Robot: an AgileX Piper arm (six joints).
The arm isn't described. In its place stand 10 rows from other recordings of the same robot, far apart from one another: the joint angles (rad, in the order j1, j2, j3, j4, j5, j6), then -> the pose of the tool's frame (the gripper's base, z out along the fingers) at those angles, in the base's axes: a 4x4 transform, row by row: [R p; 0 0 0 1], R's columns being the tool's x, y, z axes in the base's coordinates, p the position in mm.
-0.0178, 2.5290, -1.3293, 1.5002, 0.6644, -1.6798 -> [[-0.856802 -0.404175 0.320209 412.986], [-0.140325 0.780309 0.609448 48.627], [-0.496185 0.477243 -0.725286 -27.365], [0 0 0 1]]
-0.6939, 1.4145, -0.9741, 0.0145, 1.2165, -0.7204 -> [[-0.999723 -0.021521 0.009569 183.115], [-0.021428 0.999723 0.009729 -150.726], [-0.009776 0.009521 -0.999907 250.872], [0 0 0 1]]
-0.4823, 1.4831, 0.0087, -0.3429, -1.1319, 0.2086 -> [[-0.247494 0.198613 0.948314 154.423], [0.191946 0.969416 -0.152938 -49.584], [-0.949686 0.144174 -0.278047 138.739], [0 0 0 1]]
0.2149, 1.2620, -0.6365, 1.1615, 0.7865, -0.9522 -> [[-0.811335 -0.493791 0.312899 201.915], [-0.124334 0.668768 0.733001 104.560], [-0.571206 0.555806 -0.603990 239.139], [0 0 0 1]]
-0.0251, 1.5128, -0.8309, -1.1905, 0.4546, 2.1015 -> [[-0.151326 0.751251 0.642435 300.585], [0.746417 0.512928 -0.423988 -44.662], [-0.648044 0.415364 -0.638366 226.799], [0 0 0 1]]
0.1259, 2.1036, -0.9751, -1.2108, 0.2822, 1.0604 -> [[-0.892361 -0.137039 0.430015 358.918], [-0.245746 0.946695 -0.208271 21.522], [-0.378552 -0.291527 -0.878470 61.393], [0 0 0 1]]
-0.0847, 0.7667, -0.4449, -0.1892, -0.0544, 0.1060 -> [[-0.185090 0.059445 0.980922 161.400], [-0.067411 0.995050 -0.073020 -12.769], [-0.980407 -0.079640 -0.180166 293.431], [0 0 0 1]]
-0.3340, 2.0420, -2.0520, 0.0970, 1.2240, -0.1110 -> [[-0.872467 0.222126 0.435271 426.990], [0.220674 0.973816 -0.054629 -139.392], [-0.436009 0.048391 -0.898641 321.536], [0 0 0 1]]
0.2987, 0.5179, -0.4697, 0.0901, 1.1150, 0.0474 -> [[-0.865904 -0.255696 0.429918 61.536], [-0.175851 0.960221 0.216913 26.640], [-0.468280 0.112224 -0.876424 248.348], [0 0 0 1]]
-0.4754, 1.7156, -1.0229, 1.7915, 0.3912, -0.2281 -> [[0.141396 0.436872 0.888341 345.480], [0.971141 -0.235322 -0.038847 -139.766], [0.192075 0.868197 -0.457538 230.594], [0 0 0 1]]
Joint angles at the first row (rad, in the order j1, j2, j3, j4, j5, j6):
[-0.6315, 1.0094, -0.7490, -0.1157, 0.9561, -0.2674]
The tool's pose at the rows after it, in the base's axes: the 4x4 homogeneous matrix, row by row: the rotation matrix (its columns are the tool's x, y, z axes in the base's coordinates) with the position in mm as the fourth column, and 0 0 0 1 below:
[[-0.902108 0.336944 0.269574 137.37], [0.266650 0.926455 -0.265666 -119.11], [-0.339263 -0.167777 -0.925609 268.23], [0 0 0 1]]
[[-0.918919 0.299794 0.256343 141.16], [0.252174 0.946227 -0.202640 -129.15], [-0.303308 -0.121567 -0.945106 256.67], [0 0 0 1]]
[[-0.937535 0.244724 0.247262 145.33], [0.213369 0.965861 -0.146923 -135.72], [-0.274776 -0.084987 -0.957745 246.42], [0 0 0 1]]
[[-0.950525 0.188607 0.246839 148.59], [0.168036 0.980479 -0.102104 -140.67], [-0.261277 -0.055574 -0.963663 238.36], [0 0 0 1]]
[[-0.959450 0.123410 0.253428 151.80], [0.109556 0.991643 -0.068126 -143.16], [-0.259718 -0.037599 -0.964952 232.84], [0 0 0 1]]
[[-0.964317 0.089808 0.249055 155.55], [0.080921 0.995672 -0.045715 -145.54], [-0.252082 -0.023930 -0.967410 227.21], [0 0 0 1]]
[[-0.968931 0.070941 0.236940 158.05], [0.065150 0.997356 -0.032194 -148.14], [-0.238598 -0.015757 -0.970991 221.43], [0 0 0 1]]
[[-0.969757 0.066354 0.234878 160.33], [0.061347 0.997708 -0.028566 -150.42], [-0.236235 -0.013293 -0.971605 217.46], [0 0 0 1]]
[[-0.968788 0.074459 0.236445 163.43], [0.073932 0.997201 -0.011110 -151.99], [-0.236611 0.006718 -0.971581 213.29], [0 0 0 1]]
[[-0.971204 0.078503 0.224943 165.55], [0.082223 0.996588 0.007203 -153.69], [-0.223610 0.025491 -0.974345 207.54], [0 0 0 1]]
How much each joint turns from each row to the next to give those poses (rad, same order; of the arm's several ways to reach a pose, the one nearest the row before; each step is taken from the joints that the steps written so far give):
[-0.0679, 0.0613, 0.0000, 0.0791, -0.0065, -0.0977]
[-0.0548, 0.0633, 0.0000, 0.0710, -0.0080, -0.1170]
[-0.0292, 0.0543, 0.0000, 0.0531, -0.0044, -0.1070]
[-0.0224, 0.0423, 0.0000, 0.0466, -0.0050, -0.1009]
[-0.0105, 0.0292, 0.0000, 0.0393, -0.0050, -0.0964]
[-0.0001, 0.0303, -0.0017, 0.0165, -0.0076, -0.0433]
[0.0000, 0.0278, 0.0000, 0.0019, -0.0088, -0.0217]
[0.0001, 0.0194, 0.0000, 0.0036, -0.0149, -0.0090]
[0.0000, 0.0227, -0.0021, 0.0184, -0.0071, -0.0022]
[0.0000, 0.0263, 0.0000, 0.0061, -0.0039, 0.0000]

